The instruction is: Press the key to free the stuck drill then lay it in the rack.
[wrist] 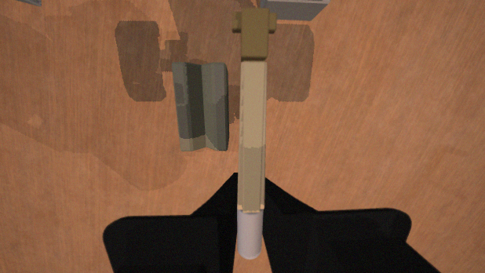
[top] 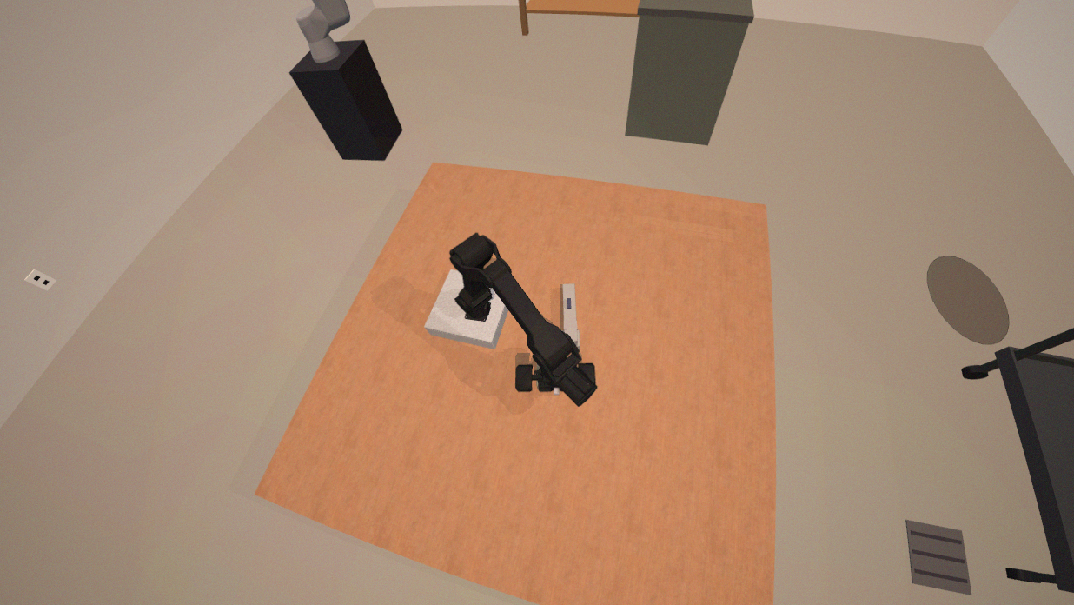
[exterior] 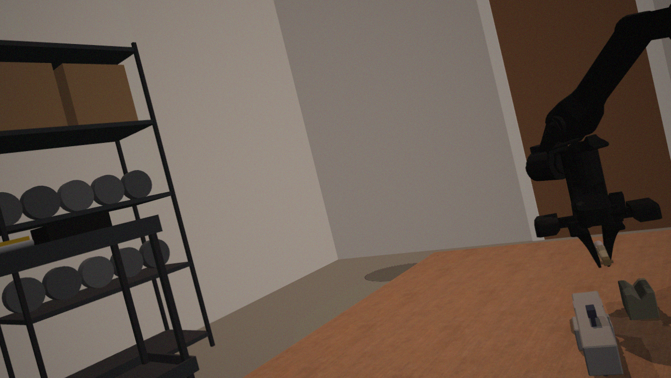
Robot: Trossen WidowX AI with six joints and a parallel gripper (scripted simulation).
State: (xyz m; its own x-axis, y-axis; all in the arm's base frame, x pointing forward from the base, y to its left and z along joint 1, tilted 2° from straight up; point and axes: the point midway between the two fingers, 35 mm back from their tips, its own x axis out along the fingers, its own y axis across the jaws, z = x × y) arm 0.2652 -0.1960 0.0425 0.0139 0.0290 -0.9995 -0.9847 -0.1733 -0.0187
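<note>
Now: gripper tip 4 cm past the rack, 4 cm to the right of it and 4 cm above it. The rest, counted from my gripper tip: dark key: 24 cm to the left, 1 cm below; drill: 1 cm behind, 4 cm to the left, 3 cm above.
</note>
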